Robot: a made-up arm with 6 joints.
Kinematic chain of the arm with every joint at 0, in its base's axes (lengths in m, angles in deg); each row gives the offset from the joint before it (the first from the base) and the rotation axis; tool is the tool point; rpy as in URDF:
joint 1: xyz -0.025 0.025 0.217 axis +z
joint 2: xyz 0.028 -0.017 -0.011 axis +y
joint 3: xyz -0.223 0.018 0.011 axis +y
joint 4: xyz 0.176 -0.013 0.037 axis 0.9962 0 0.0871
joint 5: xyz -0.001 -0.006 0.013 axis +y
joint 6: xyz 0.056 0.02 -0.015 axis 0.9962 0 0.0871
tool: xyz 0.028 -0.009 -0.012 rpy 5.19 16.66 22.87
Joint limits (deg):
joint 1: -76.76..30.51
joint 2: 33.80..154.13
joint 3: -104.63..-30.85
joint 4: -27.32..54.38
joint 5: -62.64..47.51
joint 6: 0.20..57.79
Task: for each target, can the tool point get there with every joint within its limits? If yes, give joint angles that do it. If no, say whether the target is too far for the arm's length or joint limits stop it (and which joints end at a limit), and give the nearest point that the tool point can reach.
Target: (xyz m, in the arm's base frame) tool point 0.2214 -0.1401 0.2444
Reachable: yes | joints -40.89 115.01 -70.32 40.91 33.58 19.09
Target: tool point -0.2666 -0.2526 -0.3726
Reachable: no: too far | nearest point -0.0285 -0.2082 0.0321 | short by 0.472 m
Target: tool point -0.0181 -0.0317 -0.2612
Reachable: no: joint limits stop it (at a limit: joint 1, joint 2, joint 3) | nearest point 0.0006 -0.1269 0.0333 | short by 0.310 m
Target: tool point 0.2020 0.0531 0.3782
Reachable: yes | joints 9.67 69.36 -45.49 42.06 -27.80 50.47
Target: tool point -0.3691 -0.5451 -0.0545
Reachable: no: too far | nearest point -0.0019 -0.3594 0.0841 | short by 0.434 m
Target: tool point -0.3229 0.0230 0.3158
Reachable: no: joint limits stop it (at a limit: joint 1, joint 2, joint 3, joint 4, joint 5, joint 6) | nearest point -0.0502 -0.0411 0.3036 | short by 0.280 m
